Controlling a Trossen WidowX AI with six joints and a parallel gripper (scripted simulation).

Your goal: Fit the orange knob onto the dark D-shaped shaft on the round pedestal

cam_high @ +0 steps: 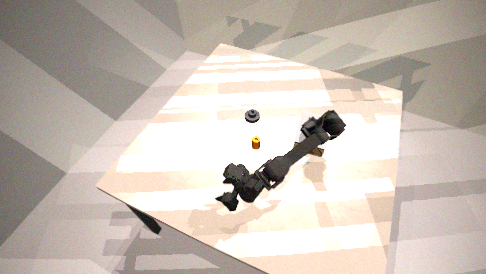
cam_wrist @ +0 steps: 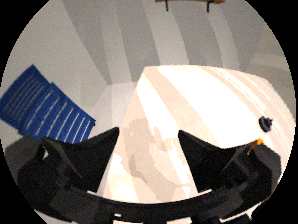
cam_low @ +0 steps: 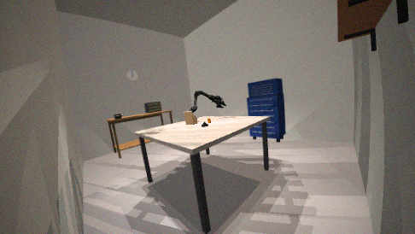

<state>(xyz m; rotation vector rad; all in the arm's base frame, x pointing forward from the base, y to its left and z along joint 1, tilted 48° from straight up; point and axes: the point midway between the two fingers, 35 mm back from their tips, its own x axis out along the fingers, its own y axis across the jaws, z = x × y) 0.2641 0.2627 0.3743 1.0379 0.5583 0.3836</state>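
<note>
Now: gripper tip 36 cm to the left of the orange knob, 15 cm above it and 4 cm past it. Also, from my gripper tip: dark round pedestal (55 cm to the right, 14 cm below, 4 cm ahead).
</note>
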